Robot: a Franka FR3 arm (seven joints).
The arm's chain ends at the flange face. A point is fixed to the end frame.
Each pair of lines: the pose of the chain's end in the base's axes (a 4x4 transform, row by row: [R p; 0 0 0 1], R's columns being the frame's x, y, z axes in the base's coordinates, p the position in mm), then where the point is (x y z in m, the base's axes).
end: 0.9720, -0.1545, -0.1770, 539.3; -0.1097, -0.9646, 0.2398, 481.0; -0.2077, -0.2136, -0.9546, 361.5; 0, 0, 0, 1
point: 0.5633 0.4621 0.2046
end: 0.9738, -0.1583, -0.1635, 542.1; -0.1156, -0.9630, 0.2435, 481.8; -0.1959, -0.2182, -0.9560, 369.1; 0, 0, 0, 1
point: 0.5679 0.4632 0.2125
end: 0.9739, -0.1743, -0.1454, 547.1; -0.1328, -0.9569, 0.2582, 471.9; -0.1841, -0.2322, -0.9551, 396.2; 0, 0, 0, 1
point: 0.5747 0.4547 0.2397
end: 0.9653, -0.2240, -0.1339, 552.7; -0.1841, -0.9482, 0.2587, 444.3; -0.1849, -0.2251, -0.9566, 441.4; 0, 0, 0, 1
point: 0.5791 0.4246 0.2850
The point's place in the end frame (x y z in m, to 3 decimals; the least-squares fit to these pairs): 0.058 0.048 0.141
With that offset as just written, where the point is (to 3 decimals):
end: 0.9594, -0.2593, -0.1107, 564.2; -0.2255, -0.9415, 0.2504, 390.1; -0.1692, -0.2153, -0.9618, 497.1; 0, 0, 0, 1
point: 0.592 0.367 0.341
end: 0.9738, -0.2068, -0.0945, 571.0; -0.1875, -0.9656, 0.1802, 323.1; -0.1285, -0.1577, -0.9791, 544.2; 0, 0, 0, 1
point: 0.604 0.291 0.391
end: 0.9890, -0.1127, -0.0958, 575.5; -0.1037, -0.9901, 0.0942, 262.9; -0.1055, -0.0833, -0.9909, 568.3; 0, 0, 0, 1
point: 0.614 0.223 0.418
